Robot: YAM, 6 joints.
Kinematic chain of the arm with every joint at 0, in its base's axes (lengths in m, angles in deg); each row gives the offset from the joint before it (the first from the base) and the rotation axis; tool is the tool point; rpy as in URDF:
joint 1: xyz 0 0 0.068 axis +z
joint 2: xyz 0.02 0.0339 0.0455 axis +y
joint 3: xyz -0.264 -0.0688 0 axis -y
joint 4: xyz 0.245 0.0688 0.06 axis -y
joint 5: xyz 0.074 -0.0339 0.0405 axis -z
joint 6: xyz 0.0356 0 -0.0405 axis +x
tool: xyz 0 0 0 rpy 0 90 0
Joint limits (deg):
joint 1: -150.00..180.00
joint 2: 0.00..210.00
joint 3: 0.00..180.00
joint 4: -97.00..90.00
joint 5: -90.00..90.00
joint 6: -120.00..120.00
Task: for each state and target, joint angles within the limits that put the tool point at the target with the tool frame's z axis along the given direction. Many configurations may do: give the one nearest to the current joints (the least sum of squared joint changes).
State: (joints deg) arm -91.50 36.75 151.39 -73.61 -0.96 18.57
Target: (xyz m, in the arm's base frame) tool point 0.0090 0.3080 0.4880 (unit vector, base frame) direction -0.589 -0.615 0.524
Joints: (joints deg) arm -95.19 31.45 154.59 -84.94 32.07 18.57
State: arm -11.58 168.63 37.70 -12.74 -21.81 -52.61
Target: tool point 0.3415 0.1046 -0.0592 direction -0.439 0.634 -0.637
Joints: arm 12.94 151.84 82.88 -45.22 -45.73 -52.61
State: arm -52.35 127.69 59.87 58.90 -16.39 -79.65
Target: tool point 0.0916 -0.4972 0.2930 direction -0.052 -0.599 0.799
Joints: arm -78.89 135.33 99.56 89.90 9.58 -79.65
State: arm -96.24 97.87 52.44 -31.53 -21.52 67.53
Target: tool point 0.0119 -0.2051 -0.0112 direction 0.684 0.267 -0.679
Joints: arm -93.32 127.16 38.55 -25.66 -41.86 67.53
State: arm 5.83 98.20 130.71 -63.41 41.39 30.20
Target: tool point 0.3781 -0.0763 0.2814 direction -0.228 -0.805 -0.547
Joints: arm -7.03 120.99 114.77 -96.93 55.81 30.20
